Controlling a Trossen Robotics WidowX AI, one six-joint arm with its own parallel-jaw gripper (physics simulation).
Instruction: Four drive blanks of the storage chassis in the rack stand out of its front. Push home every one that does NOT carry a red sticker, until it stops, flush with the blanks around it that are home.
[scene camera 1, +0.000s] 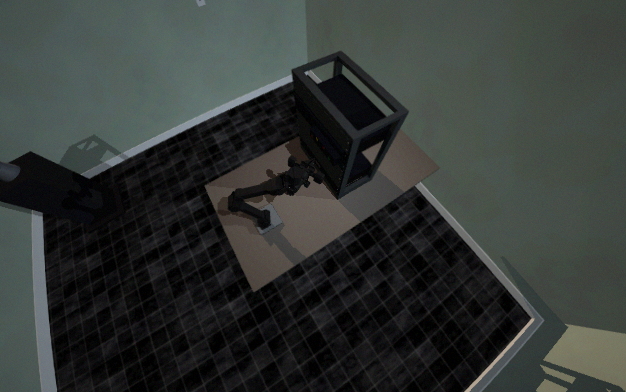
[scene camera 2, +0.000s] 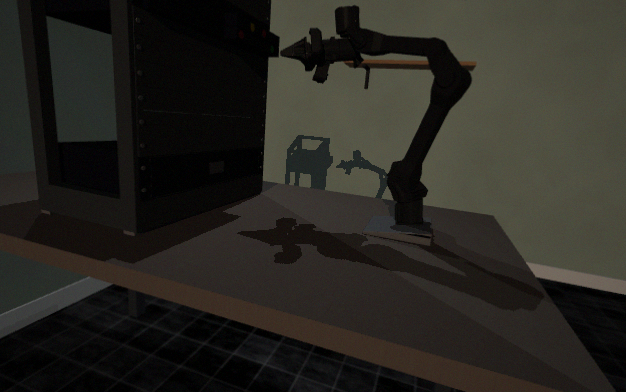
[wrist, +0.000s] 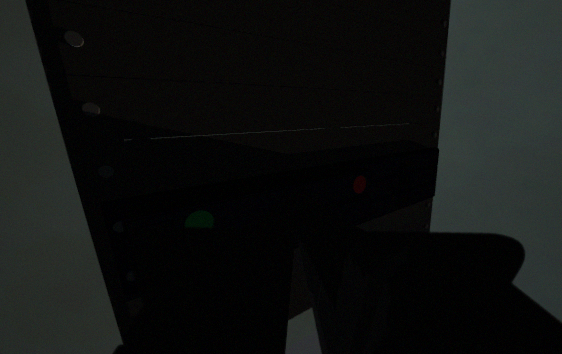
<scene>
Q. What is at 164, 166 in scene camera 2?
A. A dark rack.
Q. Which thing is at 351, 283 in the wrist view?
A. My gripper.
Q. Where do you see a dark rack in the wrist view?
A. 112, 78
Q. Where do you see a dark rack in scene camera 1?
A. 337, 122
</scene>
